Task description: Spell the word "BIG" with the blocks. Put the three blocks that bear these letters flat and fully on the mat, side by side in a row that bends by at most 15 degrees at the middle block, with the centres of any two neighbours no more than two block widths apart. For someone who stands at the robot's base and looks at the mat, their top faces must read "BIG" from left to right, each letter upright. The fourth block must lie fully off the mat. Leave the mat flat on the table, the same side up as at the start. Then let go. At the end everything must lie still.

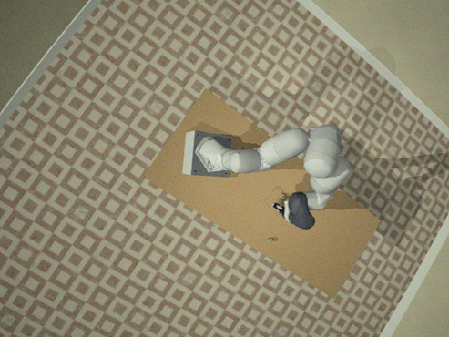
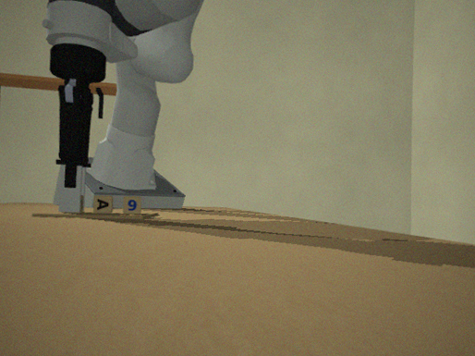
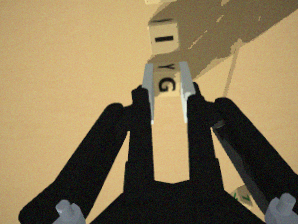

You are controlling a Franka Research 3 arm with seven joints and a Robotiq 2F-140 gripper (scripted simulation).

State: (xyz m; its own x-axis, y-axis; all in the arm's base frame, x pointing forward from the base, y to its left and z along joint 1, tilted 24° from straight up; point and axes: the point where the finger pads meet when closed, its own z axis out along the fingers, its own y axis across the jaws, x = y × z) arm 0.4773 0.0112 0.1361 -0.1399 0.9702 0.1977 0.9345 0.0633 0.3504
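Right now my hand is 40 mm to the right of the thin mat, 40 mm above it and 10 mm past it.
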